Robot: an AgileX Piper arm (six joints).
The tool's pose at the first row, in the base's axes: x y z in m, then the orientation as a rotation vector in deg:
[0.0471 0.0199 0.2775 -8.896 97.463 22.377]
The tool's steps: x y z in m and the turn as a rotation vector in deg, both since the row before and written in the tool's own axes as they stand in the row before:
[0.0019 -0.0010 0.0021 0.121 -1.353 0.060]
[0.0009 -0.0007 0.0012 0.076 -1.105 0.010]
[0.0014 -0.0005 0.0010 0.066 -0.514 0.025]
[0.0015 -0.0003 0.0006 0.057 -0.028 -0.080]
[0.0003 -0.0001 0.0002 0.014 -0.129 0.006]
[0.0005 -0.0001 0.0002 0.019 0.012 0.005]
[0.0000 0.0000 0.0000 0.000 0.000 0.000]
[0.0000 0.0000 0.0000 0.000 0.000 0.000]
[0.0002 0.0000 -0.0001 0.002 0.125 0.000]
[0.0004 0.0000 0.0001 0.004 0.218 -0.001]
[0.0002 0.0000 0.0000 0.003 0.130 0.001]
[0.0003 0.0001 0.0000 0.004 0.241 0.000]
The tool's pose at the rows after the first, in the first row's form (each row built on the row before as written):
[0.0491 0.0199 0.2752 -8.462 96.160 22.343]
[0.0503 0.0198 0.2741 -8.159 95.086 22.304]
[0.0512 0.0199 0.2726 -7.979 94.594 22.275]
[0.0517 0.0200 0.2710 -7.996 94.566 22.167]
[0.0519 0.0200 0.2707 -7.953 94.442 22.162]
[0.0521 0.0200 0.2702 -7.937 94.458 22.150]
[0.0521 0.0200 0.2702 -7.937 94.458 22.150]
[0.0521 0.0200 0.2702 -7.937 94.458 22.150]
[0.0520 0.0200 0.2700 -7.962 94.581 22.147]
[0.0520 0.0201 0.2696 -8.006 94.796 22.140]
[0.0520 0.0201 0.2694 -8.031 94.925 22.136]
[0.0519 0.0202 0.2691 -8.079 95.163 22.129]

